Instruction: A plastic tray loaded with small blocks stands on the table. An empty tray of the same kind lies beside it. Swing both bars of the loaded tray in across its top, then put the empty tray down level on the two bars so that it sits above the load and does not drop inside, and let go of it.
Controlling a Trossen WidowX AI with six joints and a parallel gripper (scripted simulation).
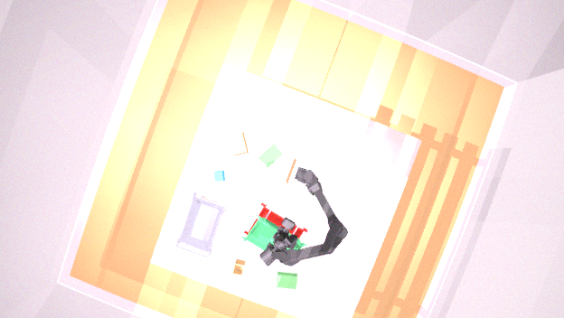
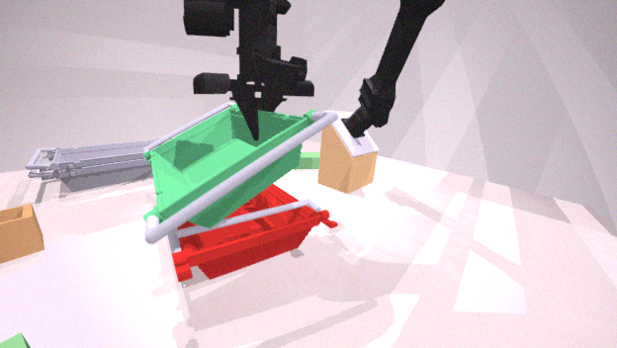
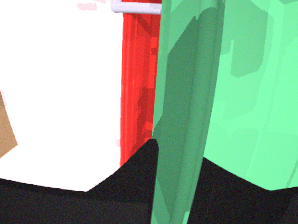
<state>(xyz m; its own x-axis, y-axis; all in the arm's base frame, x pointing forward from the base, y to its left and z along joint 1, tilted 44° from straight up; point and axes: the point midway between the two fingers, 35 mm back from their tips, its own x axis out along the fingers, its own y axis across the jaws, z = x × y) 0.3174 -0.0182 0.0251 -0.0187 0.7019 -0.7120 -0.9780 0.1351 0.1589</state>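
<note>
Now: the green tray 80 mm ahead of my gripper tip, 20 mm to the right of it and 10 mm below it. Also, from my gripper tip: brown box (340 mm ahead, 140 mm to the right, 130 mm below); blue cube (140 mm behind, 430 mm to the right, 120 mm below).
</note>
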